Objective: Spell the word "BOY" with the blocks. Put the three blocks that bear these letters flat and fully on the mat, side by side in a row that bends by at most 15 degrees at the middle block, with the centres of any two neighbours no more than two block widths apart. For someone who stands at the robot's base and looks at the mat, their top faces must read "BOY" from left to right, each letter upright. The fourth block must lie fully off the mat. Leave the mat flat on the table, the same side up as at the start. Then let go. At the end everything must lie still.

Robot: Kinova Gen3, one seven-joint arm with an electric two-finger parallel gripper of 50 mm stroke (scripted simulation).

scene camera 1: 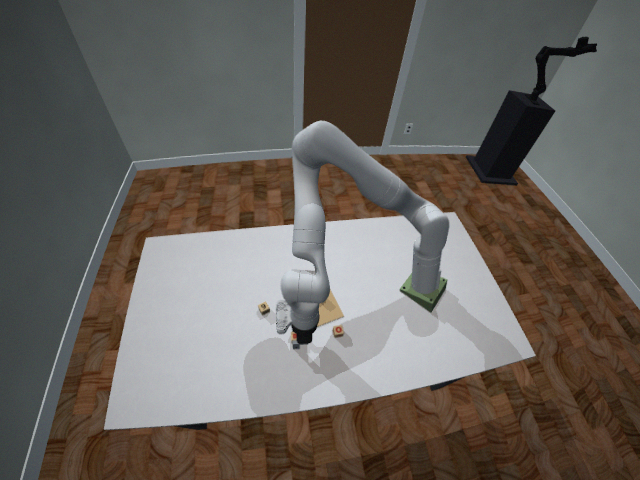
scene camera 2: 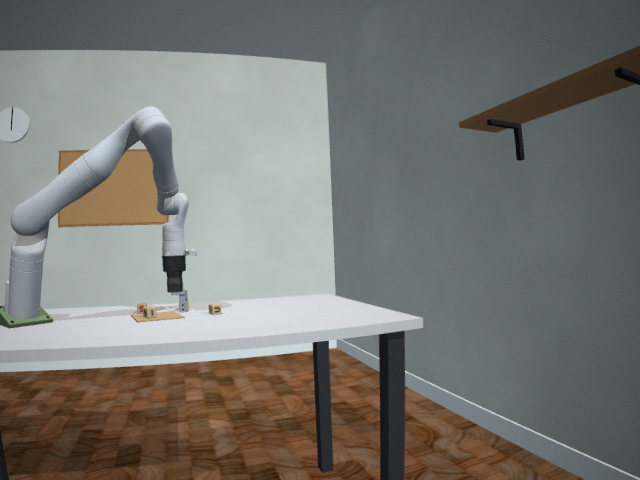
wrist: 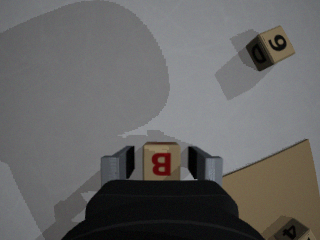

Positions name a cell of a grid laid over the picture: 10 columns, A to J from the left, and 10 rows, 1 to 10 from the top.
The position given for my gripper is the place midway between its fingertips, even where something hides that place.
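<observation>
My gripper (scene camera 2: C7) is visible; the same gripper (wrist: F7) is visible here too.
</observation>
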